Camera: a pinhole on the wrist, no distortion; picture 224 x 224 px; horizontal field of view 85.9 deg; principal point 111.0 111.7 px. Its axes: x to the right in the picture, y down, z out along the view. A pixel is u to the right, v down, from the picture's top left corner.
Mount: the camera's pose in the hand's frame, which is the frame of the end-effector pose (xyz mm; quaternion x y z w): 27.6 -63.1 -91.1 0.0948 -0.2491 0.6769 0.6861
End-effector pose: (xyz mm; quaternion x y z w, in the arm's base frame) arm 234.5 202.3 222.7 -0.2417 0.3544 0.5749 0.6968
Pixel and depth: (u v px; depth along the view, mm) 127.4 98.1 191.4
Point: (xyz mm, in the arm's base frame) 381.9 244.4 265.0
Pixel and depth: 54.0 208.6 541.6
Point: 725.0 -107.9 677.6
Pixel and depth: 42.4 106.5 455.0
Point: 762.0 199.8 332.3
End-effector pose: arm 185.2 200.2 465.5 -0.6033 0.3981 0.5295 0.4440
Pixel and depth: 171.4 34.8 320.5
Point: 198.0 512.1 310.1
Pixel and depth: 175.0 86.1 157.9
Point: 224.0 305.7 445.7
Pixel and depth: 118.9 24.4 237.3
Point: 321.6 397.1 334.8
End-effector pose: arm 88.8 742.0 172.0 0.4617 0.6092 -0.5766 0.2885
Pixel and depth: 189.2 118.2 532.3
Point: 42.0 206.9 199.4
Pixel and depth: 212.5 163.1 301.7
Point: 137.8 447.0 268.4
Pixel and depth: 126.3 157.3 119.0
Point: 12.8 733.1 252.7
